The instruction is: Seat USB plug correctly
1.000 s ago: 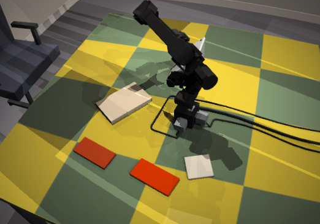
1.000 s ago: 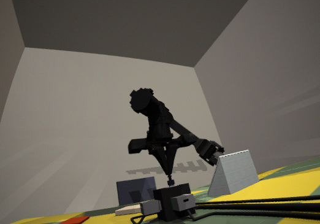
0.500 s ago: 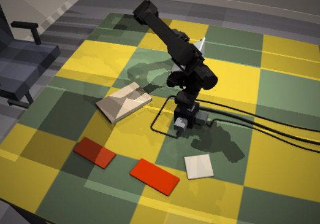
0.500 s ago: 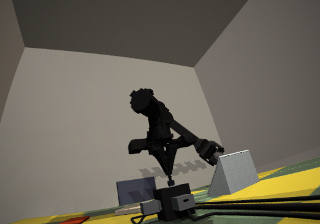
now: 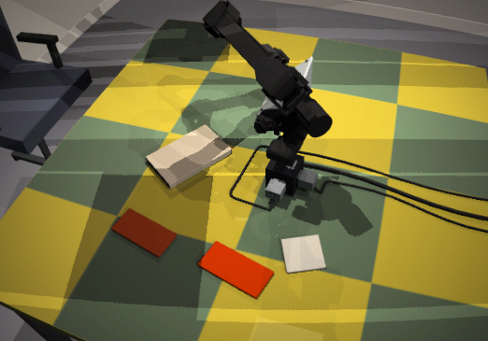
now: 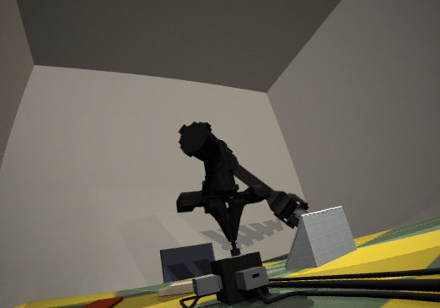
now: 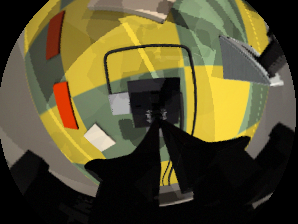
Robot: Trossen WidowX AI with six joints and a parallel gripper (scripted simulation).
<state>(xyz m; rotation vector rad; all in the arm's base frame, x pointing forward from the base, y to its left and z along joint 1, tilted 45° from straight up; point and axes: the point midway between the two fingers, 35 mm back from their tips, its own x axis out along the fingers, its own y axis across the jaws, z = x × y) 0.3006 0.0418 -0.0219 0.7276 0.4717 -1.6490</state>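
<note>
Right now my gripper tip is 2 cm above the dark USB plug. Round my gripper tip: beige notebook: 4 cm behind, 29 cm to the right, 10 cm below.
</note>
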